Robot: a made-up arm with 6 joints.
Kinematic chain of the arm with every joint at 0, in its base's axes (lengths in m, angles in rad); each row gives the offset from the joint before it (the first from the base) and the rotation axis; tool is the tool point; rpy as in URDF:
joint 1: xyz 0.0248 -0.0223 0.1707 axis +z
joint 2: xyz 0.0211 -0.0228 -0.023 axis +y
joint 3: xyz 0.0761 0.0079 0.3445 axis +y
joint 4: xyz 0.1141 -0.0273 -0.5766 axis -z
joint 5: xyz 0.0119 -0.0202 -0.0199 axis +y
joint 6: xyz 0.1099 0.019 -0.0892 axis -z
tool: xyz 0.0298 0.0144 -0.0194 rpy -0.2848 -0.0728 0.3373
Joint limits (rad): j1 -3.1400..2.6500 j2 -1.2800..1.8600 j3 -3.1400..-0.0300 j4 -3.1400..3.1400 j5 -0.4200..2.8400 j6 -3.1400..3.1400
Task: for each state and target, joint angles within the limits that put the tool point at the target. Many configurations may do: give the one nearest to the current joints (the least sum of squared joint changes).
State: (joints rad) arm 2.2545 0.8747 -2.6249 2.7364 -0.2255 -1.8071
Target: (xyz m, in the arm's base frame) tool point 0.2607 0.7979 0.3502
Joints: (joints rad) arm 1.4248 0.2998 -1.7242 2.7950 -0.4200 -1.7217
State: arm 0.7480 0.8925 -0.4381 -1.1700 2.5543 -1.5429
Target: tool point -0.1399 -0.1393 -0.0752
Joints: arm 0.0175 1.2434 -0.1295 -0.7680 2.2875 -1.5049
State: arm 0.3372 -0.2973 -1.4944 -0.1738 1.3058 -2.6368
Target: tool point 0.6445 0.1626 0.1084
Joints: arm 0.3741 -0.0540 -0.8761 -0.1493 1.4564 -2.6289
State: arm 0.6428 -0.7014 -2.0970 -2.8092 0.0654 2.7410
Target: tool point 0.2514 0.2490 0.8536
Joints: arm 0.8099 -0.8205 -1.4135 -2.8302 -0.2927 2.6954
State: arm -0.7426 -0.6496 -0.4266 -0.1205 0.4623 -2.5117
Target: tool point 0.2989 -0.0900 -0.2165
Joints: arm -0.1333 -0.0664 -0.0300 -0.1808 0.5277 -2.4340
